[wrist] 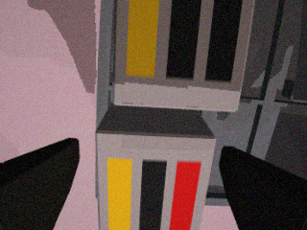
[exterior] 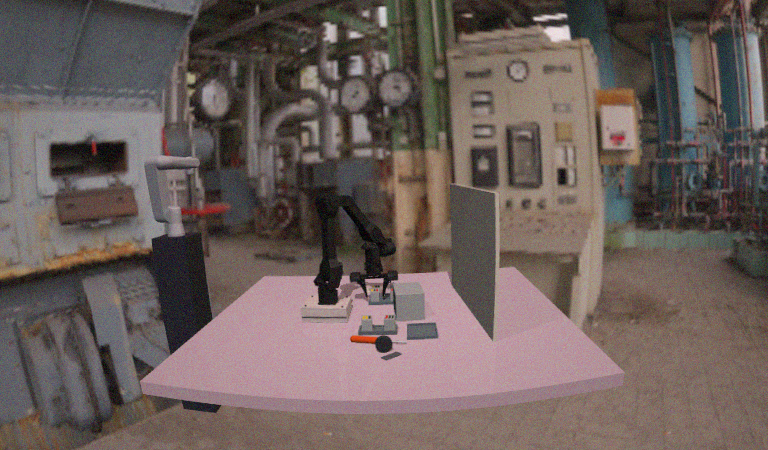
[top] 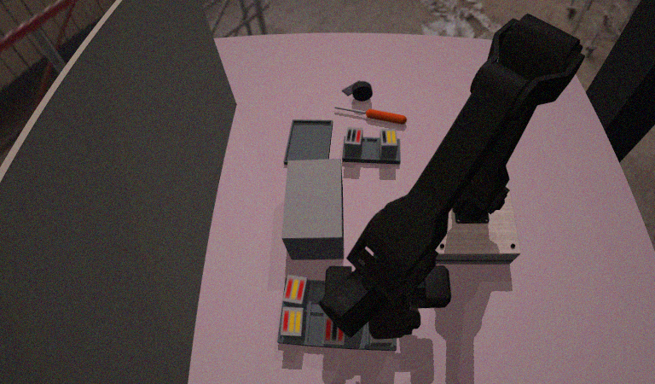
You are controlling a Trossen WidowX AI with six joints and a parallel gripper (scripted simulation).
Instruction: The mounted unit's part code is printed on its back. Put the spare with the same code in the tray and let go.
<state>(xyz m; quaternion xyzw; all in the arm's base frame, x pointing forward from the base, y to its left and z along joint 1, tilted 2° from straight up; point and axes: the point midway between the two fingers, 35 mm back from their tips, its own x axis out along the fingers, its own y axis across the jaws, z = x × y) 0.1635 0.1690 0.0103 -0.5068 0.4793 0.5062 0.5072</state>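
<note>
Right now the flat grey tray is 36 cm to the right of my gripper tip, 17 cm ahead of it and 2 cm below it. Round my gripper tip: upright grey panel: 36 cm ahead, 20 cm above, 14 cm to the right; then black round part: 51 cm to the right, 5 cm ahead; then grey box: 15 cm to the right, 13 cm ahead, 3 cm above.
</note>
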